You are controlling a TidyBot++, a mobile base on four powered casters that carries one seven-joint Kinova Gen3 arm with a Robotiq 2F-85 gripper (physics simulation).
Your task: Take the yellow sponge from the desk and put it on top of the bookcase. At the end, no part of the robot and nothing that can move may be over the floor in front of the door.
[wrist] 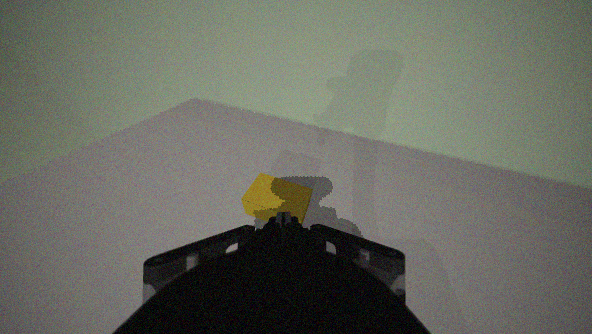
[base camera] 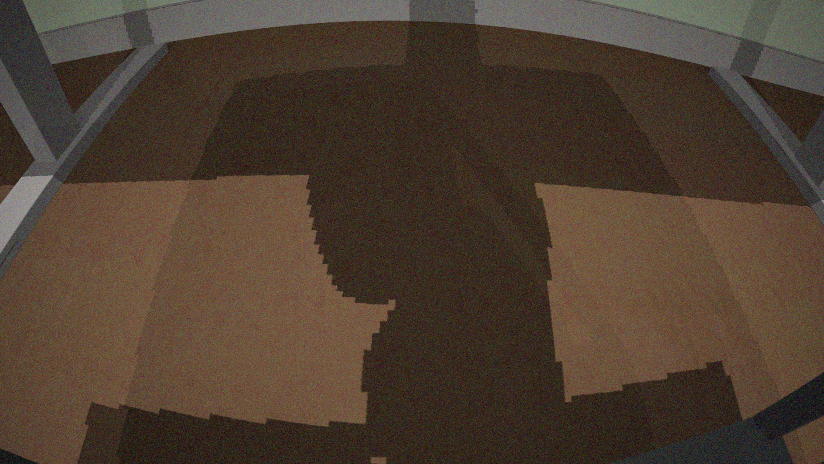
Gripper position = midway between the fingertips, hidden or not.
my gripper: wrist 283, 221; not seen in the base camera view (out of frame)
yellow sponge: wrist 267, 195; not seen in the base camera view (out of frame)
